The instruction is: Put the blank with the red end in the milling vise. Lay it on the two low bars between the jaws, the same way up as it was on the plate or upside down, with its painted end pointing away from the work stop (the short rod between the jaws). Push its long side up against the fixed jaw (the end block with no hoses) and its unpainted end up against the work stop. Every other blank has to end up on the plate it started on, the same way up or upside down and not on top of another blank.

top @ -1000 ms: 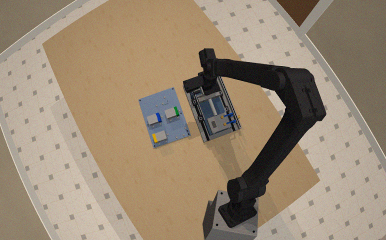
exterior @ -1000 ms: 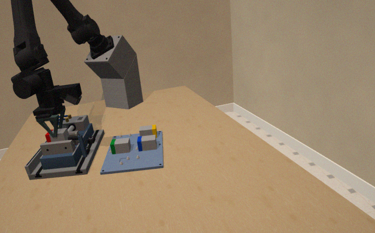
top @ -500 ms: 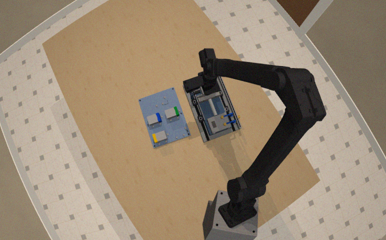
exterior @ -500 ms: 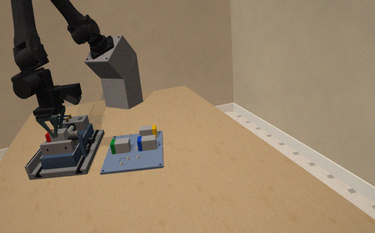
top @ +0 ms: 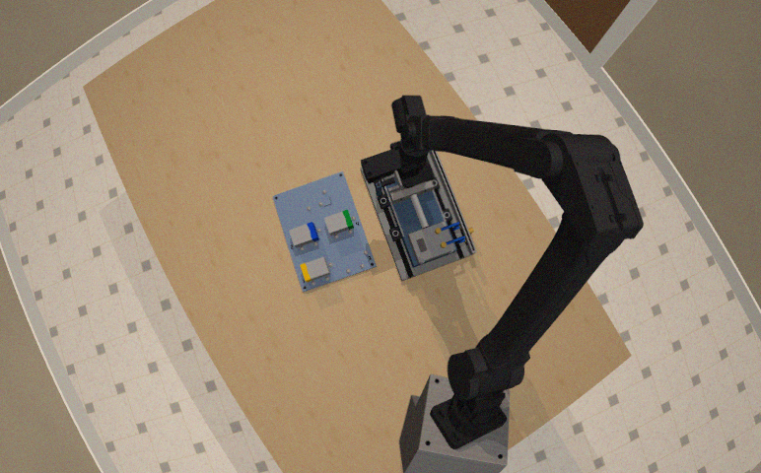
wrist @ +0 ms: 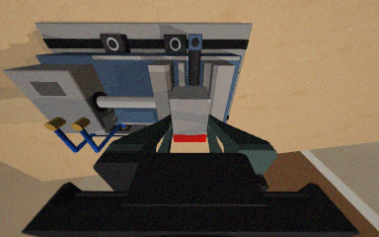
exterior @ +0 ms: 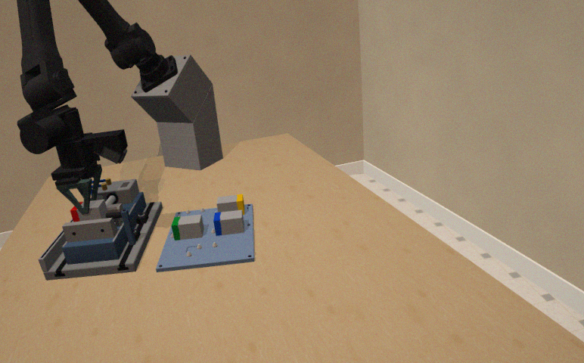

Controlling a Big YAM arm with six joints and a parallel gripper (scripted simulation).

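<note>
The red-ended blank is 2 cm below my hand. Round my hand: green-ended blank (1 cm ahead, 19 cm to the left, 9 cm below); fixed jaw (3 cm ahead, 4 cm below); work stop (1 cm ahead, 5 cm to the left, 3 cm below).
</note>
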